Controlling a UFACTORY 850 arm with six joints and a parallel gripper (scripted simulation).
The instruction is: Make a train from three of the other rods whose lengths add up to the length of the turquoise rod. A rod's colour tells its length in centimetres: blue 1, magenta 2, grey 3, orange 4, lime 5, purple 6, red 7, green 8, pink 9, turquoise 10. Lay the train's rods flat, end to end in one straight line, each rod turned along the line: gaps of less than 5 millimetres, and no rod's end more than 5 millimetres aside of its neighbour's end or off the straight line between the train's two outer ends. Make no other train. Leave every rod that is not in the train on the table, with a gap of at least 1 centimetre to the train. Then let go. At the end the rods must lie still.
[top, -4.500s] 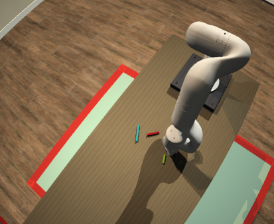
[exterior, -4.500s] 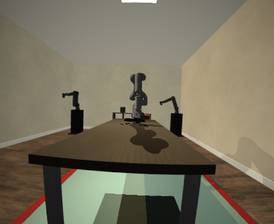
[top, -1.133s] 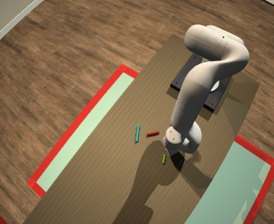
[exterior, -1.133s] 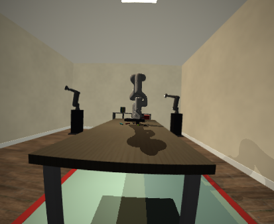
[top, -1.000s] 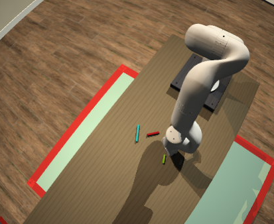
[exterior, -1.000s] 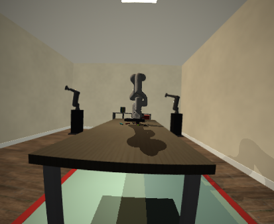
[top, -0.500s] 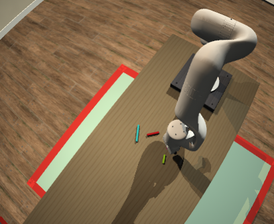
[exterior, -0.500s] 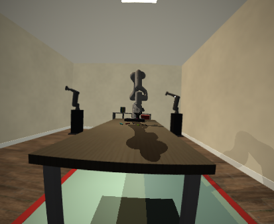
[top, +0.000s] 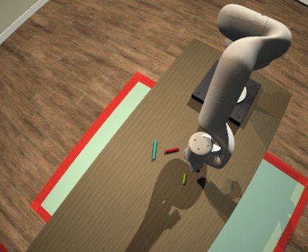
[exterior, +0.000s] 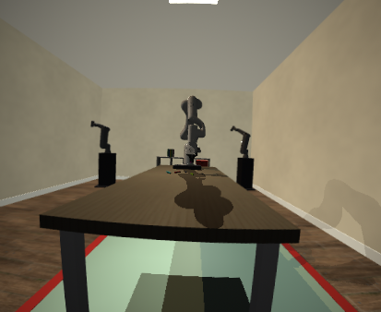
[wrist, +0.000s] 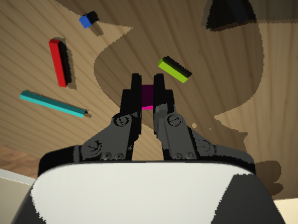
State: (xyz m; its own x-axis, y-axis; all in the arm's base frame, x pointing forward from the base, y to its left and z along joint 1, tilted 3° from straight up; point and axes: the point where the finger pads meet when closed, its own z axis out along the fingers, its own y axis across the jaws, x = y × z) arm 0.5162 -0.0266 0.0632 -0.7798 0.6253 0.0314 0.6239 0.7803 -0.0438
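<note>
My hand is 6 cm past the blue rod, 4 cm to the left of it and 12 cm above it. Also, from my hand: grey rod 4 cm ahead, 10 cm to the left, 12 cm below; lime rod 6 cm ahead, 12 cm below; magenta rod 1 cm ahead, 2 cm below.
</note>
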